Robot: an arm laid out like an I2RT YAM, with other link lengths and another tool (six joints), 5 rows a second.
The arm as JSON. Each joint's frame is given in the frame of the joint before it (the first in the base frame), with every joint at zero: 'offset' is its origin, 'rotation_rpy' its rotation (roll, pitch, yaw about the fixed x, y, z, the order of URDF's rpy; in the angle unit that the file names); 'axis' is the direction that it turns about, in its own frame. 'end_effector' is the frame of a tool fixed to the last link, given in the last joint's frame.
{
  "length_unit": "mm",
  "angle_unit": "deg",
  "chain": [
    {
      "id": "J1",
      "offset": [
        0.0,
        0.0,
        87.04
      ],
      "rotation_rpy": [
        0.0,
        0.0,
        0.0
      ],
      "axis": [
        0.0,
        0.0,
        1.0
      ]
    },
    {
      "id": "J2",
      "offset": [
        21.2,
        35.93,
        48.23
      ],
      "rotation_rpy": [
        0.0,
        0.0,
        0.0
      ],
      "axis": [
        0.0,
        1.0,
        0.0
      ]
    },
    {
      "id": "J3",
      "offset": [
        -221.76,
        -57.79,
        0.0
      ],
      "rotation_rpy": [
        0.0,
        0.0,
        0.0
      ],
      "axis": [
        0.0,
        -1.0,
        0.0
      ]
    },
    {
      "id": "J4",
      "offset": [
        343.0,
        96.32,
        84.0
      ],
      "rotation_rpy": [
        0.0,
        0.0,
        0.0
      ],
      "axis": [
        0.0,
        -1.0,
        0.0
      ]
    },
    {
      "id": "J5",
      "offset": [
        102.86,
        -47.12,
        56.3
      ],
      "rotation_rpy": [
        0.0,
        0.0,
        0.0
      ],
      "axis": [
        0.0,
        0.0,
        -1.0
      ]
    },
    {
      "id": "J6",
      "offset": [
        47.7,
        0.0,
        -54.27
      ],
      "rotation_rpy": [
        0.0,
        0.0,
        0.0
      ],
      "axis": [
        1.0,
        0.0,
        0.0
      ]
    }
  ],
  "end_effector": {
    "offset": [
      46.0,
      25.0,
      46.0
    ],
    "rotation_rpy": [
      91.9,
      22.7,
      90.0
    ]
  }
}
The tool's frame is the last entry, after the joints.
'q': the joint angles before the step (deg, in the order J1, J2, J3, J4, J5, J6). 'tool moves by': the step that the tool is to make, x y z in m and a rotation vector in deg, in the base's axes. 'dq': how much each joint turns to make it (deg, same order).
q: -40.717 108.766 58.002 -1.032 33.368 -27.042
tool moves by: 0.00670 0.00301 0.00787 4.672 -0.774 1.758
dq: -0.063 -0.311 2.746 -6.100 -4.331 1.117
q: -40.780 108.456 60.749 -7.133 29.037 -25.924
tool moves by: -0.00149 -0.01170 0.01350 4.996 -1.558 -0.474
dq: -1.875 0.040 3.872 -6.739 -4.742 1.656
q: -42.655 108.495 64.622 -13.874 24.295 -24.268
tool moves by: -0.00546 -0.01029 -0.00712 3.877 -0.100 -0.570
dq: -1.761 2.347 2.741 -3.184 -3.082 0.494
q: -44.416 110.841 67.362 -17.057 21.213 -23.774
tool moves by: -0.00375 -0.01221 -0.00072 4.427 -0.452 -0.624
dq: -1.844 2.426 4.047 -4.641 -3.604 0.565
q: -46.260 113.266 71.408 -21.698 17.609 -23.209
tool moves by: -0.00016 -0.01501 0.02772 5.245 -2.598 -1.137
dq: -1.963 0.454 6.132 -8.190 -5.299 1.637
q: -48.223 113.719 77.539 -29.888 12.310 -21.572
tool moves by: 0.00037 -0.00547 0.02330 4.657 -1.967 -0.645
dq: -1.038 0.274 4.837 -7.017 -4.349 1.416
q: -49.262 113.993 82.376 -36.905 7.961 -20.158
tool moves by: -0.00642 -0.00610 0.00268 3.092 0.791 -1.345
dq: -1.082 1.528 3.181 -4.619 -1.218 0.729
